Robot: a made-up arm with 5 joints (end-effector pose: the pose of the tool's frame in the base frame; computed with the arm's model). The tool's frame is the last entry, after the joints. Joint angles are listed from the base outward.
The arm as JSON. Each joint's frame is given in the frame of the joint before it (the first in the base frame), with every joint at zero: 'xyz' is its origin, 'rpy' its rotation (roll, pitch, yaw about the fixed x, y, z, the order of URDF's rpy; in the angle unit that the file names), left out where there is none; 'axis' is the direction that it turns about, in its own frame. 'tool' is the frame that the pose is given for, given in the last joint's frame.
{
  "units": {
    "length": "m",
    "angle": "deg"
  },
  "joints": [
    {
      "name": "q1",
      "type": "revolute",
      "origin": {
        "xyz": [
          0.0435,
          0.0,
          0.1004
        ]
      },
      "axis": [
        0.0,
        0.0,
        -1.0
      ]
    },
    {
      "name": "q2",
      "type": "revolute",
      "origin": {
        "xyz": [
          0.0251,
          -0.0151,
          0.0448
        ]
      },
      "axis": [
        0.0,
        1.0,
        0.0
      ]
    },
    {
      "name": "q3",
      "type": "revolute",
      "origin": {
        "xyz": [
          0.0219,
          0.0,
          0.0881
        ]
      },
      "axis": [
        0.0,
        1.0,
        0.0
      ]
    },
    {
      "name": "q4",
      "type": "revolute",
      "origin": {
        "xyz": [
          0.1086,
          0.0,
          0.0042
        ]
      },
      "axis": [
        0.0,
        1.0,
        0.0
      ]
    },
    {
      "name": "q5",
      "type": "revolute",
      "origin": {
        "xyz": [
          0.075,
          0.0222,
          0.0
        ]
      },
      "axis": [
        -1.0,
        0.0,
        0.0
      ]
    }
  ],
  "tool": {
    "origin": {
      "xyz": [
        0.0,
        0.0,
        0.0
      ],
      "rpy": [
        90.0,
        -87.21,
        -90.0
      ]
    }
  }
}
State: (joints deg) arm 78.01 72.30 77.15 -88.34 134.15
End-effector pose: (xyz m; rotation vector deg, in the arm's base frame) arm 0.0630 -0.0577 0.0266 -28.96 7.59 52.18
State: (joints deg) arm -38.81 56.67 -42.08 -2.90 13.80
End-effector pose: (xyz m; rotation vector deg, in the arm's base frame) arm 0.2653 0.1875 0.1368 19.33 -78.13 41.63
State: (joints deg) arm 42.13 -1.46 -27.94 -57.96 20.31
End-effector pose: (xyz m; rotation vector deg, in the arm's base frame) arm 0.1526 -0.0892 0.3657 -88.24 -153.92 -0.87
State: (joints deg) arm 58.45 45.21 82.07 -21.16 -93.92
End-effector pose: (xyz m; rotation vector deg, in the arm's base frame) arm 0.0599 -0.0132 0.0307 -7.31 21.07 -153.80
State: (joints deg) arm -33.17 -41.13 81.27 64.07 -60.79
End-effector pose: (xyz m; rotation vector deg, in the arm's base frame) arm 0.0823 0.0338 0.0865 -10.75 9.55 -30.25
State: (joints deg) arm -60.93 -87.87 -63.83 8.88 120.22
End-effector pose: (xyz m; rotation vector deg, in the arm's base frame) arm -0.0694 -0.1884 0.2635 76.00 141.44 79.73
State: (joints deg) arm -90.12 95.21 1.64 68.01 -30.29
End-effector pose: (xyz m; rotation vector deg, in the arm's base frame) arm 0.0363 0.0297 -0.0125 -68.30 36.93 48.43
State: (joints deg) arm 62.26 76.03 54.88 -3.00 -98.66
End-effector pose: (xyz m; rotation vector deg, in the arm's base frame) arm 0.0506 0.0017 0.0012 -18.09 50.83 -155.51
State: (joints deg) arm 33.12 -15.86 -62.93 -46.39 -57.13
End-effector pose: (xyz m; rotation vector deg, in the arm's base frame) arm 0.0439 0.0082 0.4046 -35.23 147.89 -34.97
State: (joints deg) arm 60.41 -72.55 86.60 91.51 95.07
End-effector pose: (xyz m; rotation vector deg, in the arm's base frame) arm 0.0664 -0.0260 0.0980 15.32 3.72 31.67
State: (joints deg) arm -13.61 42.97 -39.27 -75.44 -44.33
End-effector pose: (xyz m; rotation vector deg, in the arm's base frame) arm 0.2686 0.0618 0.2631 82.07 -140.08 -7.52
